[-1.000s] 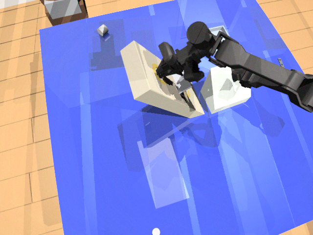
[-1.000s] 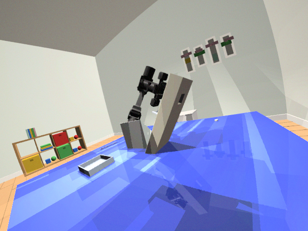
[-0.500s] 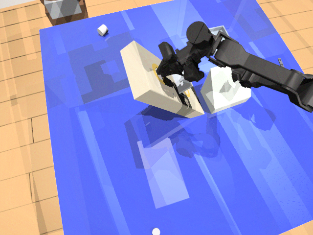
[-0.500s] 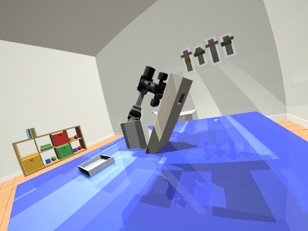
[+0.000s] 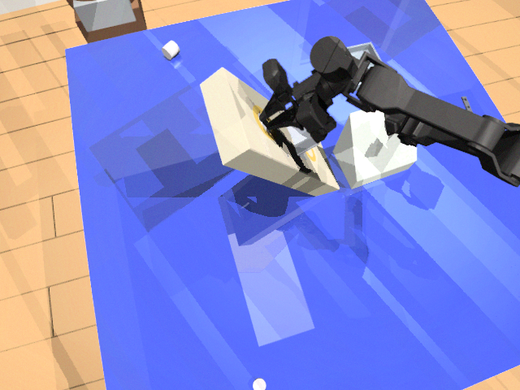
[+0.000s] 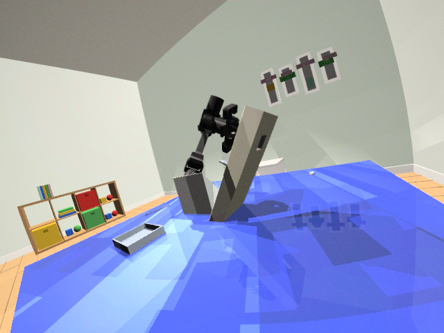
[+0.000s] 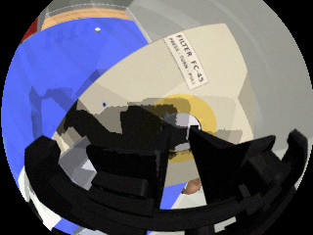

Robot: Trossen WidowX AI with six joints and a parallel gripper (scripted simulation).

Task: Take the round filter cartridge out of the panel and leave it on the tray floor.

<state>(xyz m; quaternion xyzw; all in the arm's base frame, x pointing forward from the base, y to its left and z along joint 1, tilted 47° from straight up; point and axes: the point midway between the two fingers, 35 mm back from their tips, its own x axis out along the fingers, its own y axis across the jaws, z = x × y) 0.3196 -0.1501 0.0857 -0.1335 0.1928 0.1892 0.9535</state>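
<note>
My gripper tip is now 10 mm short of the round filter cartridge and 10 mm above it. Round my gripper tip: grey tray: 450 mm behind, 270 mm below, 230 mm to the right.
</note>
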